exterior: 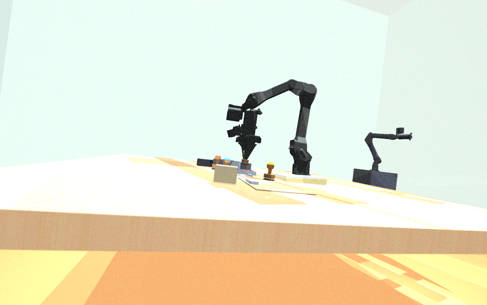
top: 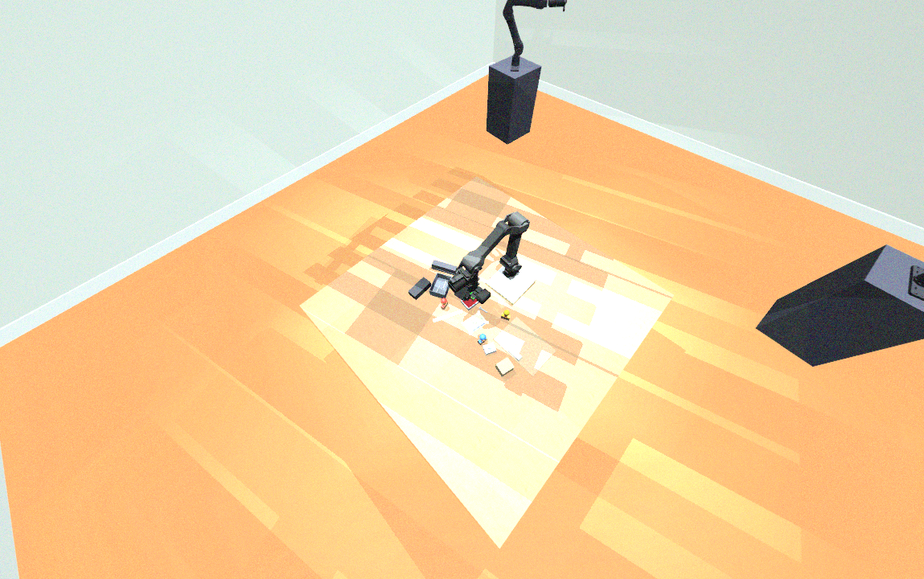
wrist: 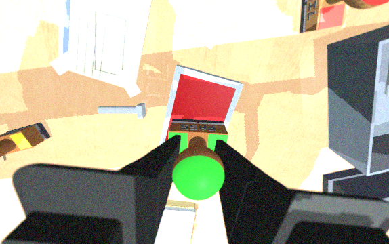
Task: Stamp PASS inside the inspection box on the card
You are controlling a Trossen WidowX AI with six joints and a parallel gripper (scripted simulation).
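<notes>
Now: gripper tip 60 mm above the red ink pad. Round my gripper tip: grey tray 160 mm to the right, 60 mm ahead, 50 mm below; red-knobbed fail stamp 110 mm ahead, 70 mm to the right, 40 mm below; white card 100 mm to the left, 60 mm below, 60 mm ahead.
</notes>
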